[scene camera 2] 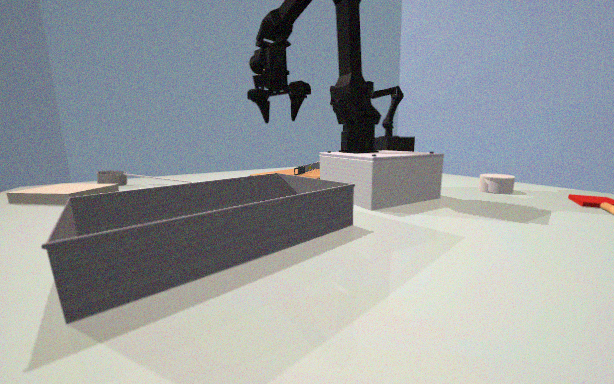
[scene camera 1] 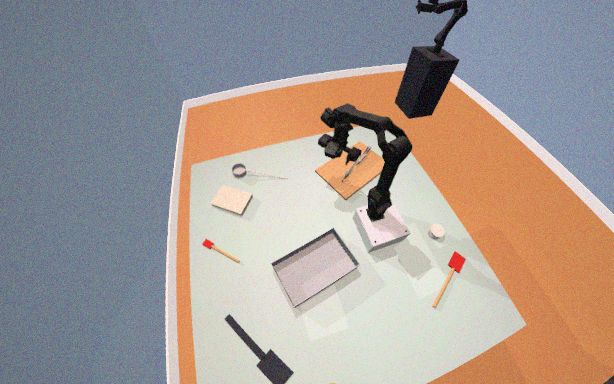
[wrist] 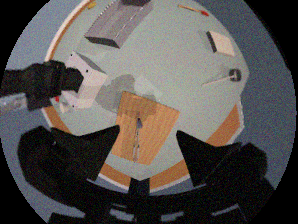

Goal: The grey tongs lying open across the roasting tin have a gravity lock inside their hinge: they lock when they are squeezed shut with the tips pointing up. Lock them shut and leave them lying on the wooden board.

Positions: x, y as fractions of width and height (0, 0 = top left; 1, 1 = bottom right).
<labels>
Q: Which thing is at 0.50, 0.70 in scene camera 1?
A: A grey roasting tin.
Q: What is my gripper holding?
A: Nothing.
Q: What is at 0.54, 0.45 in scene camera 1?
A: A wooden board.
</labels>
